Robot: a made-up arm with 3 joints. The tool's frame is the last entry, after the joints. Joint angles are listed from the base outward.
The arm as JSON. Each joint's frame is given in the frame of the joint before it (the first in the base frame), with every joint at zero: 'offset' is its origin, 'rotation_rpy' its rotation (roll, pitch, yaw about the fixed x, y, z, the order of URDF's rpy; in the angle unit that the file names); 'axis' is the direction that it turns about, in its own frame. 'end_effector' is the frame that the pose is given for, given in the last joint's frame.
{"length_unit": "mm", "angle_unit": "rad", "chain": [
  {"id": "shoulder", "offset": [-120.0, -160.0, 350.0], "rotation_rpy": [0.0, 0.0, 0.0], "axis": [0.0, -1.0, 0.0]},
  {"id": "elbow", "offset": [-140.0, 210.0, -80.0], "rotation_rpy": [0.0, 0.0, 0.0], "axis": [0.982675, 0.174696, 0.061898]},
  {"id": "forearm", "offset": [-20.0, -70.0, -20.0], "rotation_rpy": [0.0, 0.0, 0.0], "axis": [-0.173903, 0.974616, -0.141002]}
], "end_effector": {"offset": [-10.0, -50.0, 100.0], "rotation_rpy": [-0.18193, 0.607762, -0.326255]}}
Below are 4 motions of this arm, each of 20 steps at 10 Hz.
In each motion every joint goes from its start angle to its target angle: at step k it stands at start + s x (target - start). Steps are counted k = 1, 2, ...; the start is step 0. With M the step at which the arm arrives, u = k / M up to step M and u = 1 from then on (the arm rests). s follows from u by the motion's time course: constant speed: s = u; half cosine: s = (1 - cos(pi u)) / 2; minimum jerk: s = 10 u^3 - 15 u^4 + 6 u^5.
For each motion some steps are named. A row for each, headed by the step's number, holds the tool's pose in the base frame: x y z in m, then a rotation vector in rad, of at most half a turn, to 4 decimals.
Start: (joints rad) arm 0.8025 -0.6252 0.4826
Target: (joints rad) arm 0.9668 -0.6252 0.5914
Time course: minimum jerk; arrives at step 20
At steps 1, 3, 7, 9, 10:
1: -0.2532 0.0033 0.2832 -0.3545 0.1184 -0.8928
3: -0.2527 0.0033 0.2828 -0.3524 0.1172 -0.8946
7: -0.2486 0.0031 0.2796 -0.3344 0.1073 -0.9088
9: -0.2452 0.0030 0.2771 -0.3193 0.0993 -0.9201
10: -0.2433 0.0029 0.2757 -0.3110 0.0949 -0.9261

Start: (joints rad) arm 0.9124 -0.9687 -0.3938
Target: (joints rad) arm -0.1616 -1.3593 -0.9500
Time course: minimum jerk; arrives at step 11
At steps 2, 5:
2: -0.3055 0.0290 0.2084 -0.7049 -0.8460 -0.7116
5: -0.3581 0.0343 0.2796 -0.9549 -0.6758 -0.4494

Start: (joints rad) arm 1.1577 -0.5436 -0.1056
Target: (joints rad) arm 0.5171 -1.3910 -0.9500
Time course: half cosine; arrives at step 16
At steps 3, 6, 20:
3: -0.2515 -0.0085 0.1919 -0.3076 -0.7845 -0.6702
6: -0.2853 0.0080 0.1972 -0.5187 -0.8581 -0.6704
20: -0.3676 0.0401 0.2521 -1.2207 -0.9832 -0.2713

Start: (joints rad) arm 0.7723 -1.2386 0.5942
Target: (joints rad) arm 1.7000 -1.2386 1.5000
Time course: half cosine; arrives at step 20
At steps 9, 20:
9: -0.2101 0.0670 0.2657 -0.1505 0.0886 -1.6801
20: -0.1512 0.0290 0.2619 0.5946 0.2040 -1.6652

